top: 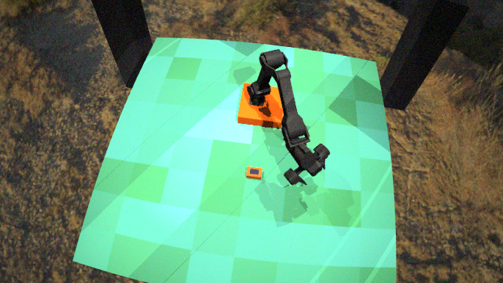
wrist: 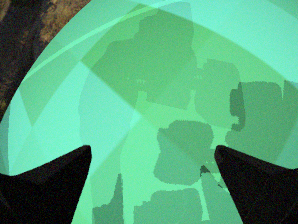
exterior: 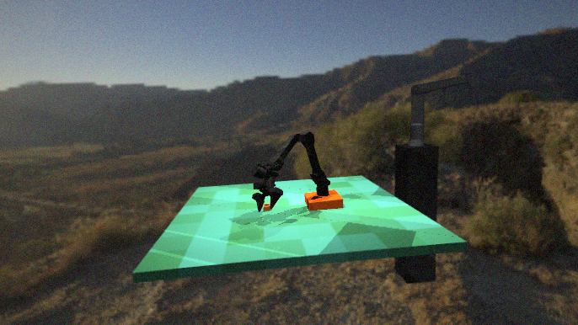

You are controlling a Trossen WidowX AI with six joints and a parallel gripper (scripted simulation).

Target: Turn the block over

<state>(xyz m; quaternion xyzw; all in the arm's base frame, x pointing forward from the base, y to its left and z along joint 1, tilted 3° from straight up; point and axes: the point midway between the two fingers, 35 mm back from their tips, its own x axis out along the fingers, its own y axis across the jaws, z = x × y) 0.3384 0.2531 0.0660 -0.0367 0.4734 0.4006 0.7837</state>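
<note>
Now: the orange block 10 mm behind my gripper tip, 240 mm to the right of it and 50 mm below it.
</note>
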